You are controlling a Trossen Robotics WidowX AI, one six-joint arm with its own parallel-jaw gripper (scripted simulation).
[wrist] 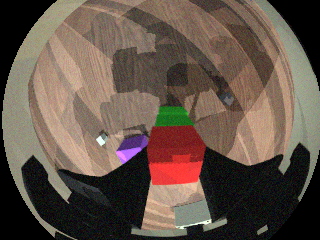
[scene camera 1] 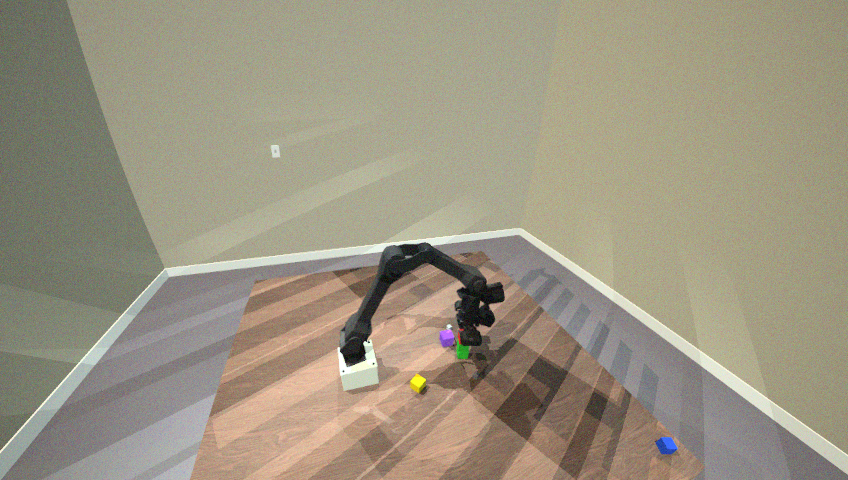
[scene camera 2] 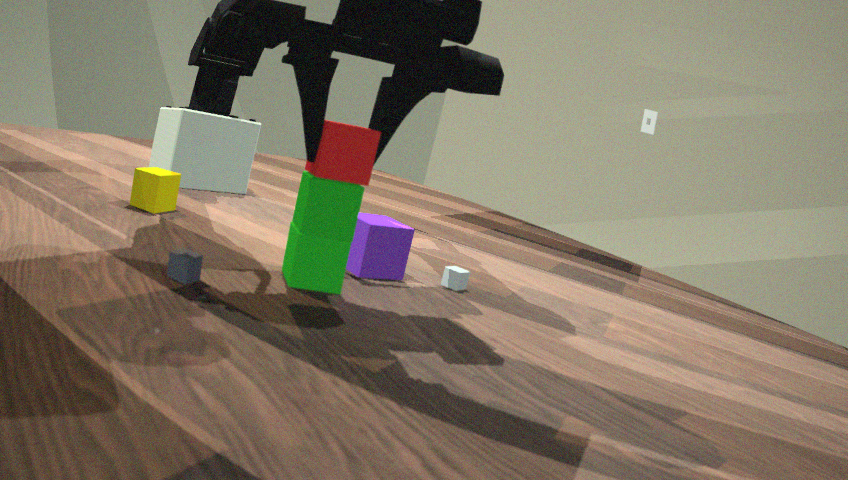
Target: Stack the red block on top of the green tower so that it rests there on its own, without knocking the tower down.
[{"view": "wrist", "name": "my gripper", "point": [173,147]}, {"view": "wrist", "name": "red block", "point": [175,152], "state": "held by my gripper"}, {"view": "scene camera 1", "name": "my gripper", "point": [463,338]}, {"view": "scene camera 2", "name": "my gripper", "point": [337,166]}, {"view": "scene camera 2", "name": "red block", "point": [346,153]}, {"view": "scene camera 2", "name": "yellow block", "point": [155,190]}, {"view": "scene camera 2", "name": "purple block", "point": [381,245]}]
